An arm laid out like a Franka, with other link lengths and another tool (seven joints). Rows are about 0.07 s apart.
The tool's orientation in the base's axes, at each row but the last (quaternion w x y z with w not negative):
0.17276, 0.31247, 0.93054, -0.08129
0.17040, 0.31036, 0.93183, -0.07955
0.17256, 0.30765, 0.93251, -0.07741
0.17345, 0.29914, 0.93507, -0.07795
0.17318, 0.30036, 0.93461, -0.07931
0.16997, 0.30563, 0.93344, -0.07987
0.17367, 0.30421, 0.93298, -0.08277
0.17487, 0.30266, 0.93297, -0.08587
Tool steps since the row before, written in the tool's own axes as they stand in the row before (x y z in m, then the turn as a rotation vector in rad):
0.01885, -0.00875, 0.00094, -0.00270, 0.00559, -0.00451
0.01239, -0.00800, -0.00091, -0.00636, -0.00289, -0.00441
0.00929, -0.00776, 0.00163, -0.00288, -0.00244, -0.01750
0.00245, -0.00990, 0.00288, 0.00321, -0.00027, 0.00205
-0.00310, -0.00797, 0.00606, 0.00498, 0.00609, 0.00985
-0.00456, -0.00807, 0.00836, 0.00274, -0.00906, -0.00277
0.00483, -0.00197, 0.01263, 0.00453, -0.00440, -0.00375
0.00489, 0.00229, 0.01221, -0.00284, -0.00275, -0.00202
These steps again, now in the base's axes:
-0.01912, 0.00326, -0.00751, 0.00420, 0.00410, 0.00494
-0.01437, 0.00070, -0.00336, 0.00183, -0.00468, 0.00655
-0.01119, -0.00152, -0.00465, -0.00410, 0.00086, 0.01741
-0.00687, -0.00742, -0.00316, -0.00203, 0.00098, -0.00308
-0.00067, -0.00962, -0.00412, 0.00252, 0.00509, -0.01125
0.00087, -0.01105, -0.00574, -0.00823, -0.00506, 0.00198
-0.00136, -0.00226, -0.01341, -0.00707, -0.00011, 0.00199
0.00102, 0.00120, -0.01326, -0.00004, -0.00319, 0.00309

